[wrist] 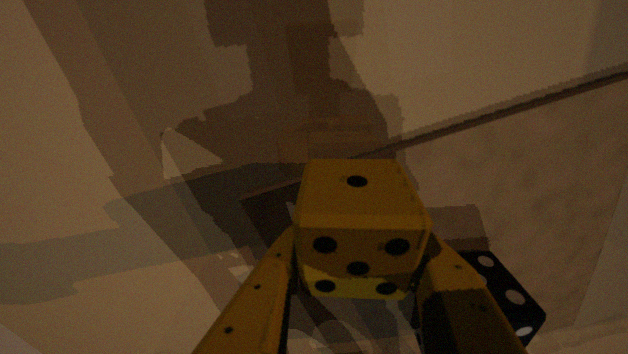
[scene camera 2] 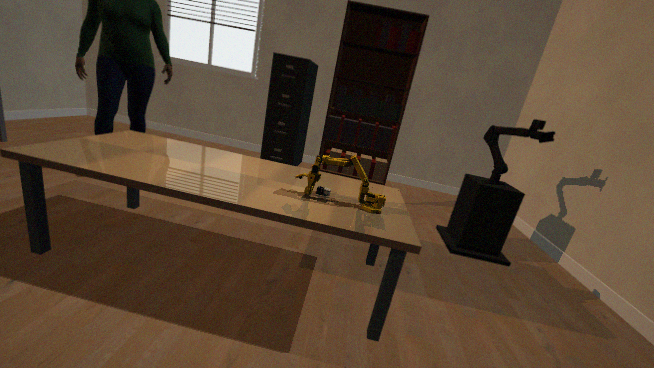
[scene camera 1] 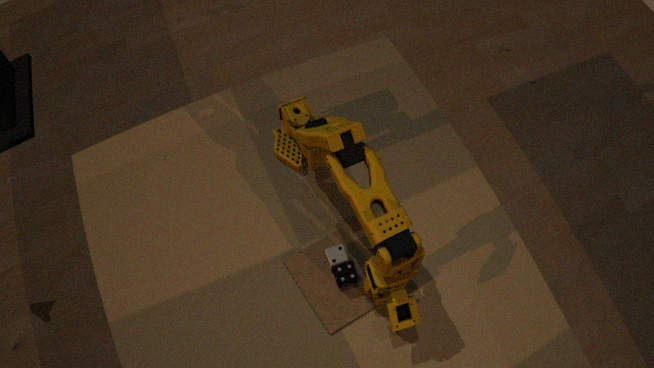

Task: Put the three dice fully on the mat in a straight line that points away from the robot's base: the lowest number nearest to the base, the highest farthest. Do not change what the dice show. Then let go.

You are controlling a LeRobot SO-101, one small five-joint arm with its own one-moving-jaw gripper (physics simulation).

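Where they show: hand at its tool point: (wrist: 304,238) (scene camera 2: 308,192) (scene camera 1: 390,286); arm's base at its link origin: (scene camera 2: 366,207) (scene camera 1: 308,152).
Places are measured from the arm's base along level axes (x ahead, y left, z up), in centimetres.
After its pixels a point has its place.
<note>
My gripper (wrist: 360,255) {x 27.5, y 1.4, z 1.8 cm} is shut on the yellow die (wrist: 362,212) {x 29.3, y -0.4, z 3.4 cm}, one jaw on each side. In the wrist view its upper-drawn face reads 1 and the face below reads 5. The die is drawn over the corner region of the mat (wrist: 540,165) {x 27.7, y -7.0, z 0.4 cm} (scene camera 1: 322,300) {x 24.8, y -8.8, z 0.4 cm}; its height is unclear. In scene view 1 the wrist hides the jaws and this die, over the mat's right side. The white die (scene camera 1: 337,254) {x 19.7, y -4.0, z 3.4 cm}, reading 2, stands on the mat nearer the base. The black die (scene camera 1: 345,274) {x 23.1, y -4.3, z 3.4 cm} (wrist: 512,295) {x 24.3, y -5.0, z 2.6 cm}, reading 4 on top, stands against it, farther from the base.
The robot's base (scene camera 1: 288,148) {x -1.3, y -3.2, z 1.8 cm} (scene camera 2: 372,202) {x -1.8, y 1.1, z 3.5 cm} stands on the table (scene camera 1: 175,210) {x 0.7, y -25.6, z 0.0 cm} (scene camera 2: 240,172) {x 64.7, y -9.6, z 0.0 cm}. The arm reaches from it along the mat's right side. In scene view 2 a filing cabinet (scene camera 2: 288,110), a person (scene camera 2: 126,50) and a second, dark arm on a pedestal (scene camera 2: 482,220) stand beyond the table.
</note>
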